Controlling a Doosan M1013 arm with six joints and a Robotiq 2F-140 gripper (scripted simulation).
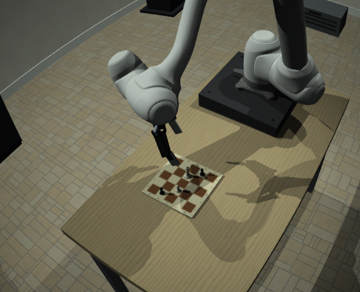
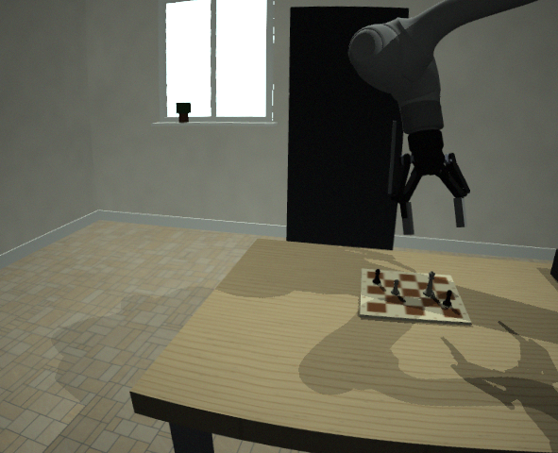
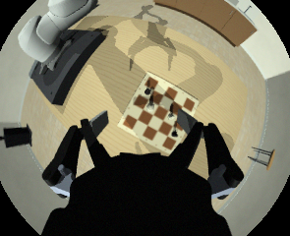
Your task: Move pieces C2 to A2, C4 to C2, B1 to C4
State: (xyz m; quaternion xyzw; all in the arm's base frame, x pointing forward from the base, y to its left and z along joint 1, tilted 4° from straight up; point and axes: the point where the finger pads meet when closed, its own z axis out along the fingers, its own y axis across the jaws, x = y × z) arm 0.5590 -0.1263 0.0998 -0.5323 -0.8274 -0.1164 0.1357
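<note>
My hand is 1 cm short of the tall white piece, 4 cm to the right of it and 11 cm above it. From my hand the other things lie so: small white piece (8 cm ahead, 4 cm to the left, 13 cm below); then small chessboard (4 cm ahead, 4 cm to the left, 14 cm below).
</note>
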